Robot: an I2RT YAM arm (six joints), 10 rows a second.
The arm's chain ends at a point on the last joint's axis. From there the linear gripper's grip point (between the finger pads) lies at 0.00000 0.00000 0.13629 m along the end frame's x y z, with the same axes.
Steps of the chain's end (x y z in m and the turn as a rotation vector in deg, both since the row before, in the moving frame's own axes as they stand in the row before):
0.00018, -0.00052, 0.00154, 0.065, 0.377, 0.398
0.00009, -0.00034, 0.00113, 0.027, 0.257, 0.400
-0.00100, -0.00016, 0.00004, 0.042, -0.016, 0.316
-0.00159, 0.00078, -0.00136, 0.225, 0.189, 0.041
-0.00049, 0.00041, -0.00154, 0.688, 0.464, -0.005
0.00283, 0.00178, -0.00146, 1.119, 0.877, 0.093
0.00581, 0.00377, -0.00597, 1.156, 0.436, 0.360
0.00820, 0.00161, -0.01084, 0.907, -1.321, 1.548
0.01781, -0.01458, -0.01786, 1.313, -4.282, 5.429
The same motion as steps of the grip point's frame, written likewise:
0.00108, -0.00067, 0.00154, 0.065, 0.377, 0.398
0.00070, -0.00040, 0.00113, 0.027, 0.257, 0.400
-0.00104, -0.00026, 0.00004, 0.042, -0.016, 0.316
-0.00114, 0.00024, -0.00136, 0.225, 0.189, 0.041
0.00061, -0.00123, -0.00155, 0.688, 0.464, -0.005
0.00492, -0.00088, -0.00150, 1.119, 0.877, 0.093
0.00686, 0.00102, -0.00600, 1.156, 0.436, 0.360
0.00509, -0.00059, -0.01089, 0.907, -1.321, 1.548
0.00780, -0.01818, -0.01828, 1.313, -4.282, 5.429

